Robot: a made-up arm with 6 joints.
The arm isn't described. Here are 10 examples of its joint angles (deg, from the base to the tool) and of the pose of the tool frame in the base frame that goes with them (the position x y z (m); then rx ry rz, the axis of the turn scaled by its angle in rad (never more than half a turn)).
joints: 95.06 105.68 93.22 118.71 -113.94 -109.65
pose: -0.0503 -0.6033 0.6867 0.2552 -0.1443 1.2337
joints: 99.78 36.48 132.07 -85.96 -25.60 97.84
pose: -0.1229 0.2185 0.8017 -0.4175 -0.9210 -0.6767
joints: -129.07 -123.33 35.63 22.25 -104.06 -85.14
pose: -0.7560 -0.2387 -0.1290 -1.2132 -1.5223 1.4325
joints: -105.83 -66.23 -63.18 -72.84 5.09 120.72
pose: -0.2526 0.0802 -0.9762 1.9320 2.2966 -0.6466
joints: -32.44 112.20 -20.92 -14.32 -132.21 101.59
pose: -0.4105 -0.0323 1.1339 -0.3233 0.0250 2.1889
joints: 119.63 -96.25 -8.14 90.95 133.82 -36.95
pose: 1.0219 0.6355 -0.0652 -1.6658 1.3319 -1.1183
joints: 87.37 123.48 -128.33 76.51 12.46 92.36
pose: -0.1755 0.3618 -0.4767 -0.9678 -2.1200 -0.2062
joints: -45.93 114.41 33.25 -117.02 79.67 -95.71
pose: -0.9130 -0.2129 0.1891 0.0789 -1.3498 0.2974
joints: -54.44 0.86 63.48 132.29 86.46 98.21
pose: -0.6111 0.5697 0.3691 -0.5840 -1.3125 -1.2747
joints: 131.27 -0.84 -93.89 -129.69 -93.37 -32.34
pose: 0.5109 -0.8516 0.4783 0.7442 1.7027 -1.8314
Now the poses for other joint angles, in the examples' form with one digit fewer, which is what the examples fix.
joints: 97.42 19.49 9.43 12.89 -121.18 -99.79
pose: 0.967 0.281 0.159 -1.523 0.977 -1.258
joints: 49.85 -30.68 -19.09 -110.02 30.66 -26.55
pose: 0.622 0.105 1.101 -0.784 0.623 -2.497
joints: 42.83 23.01 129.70 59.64 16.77 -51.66
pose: -0.409 0.525 0.487 -1.718 1.786 1.891
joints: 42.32 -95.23 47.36 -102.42 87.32 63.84
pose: 0.775 0.205 0.301 0.228 1.548 0.124
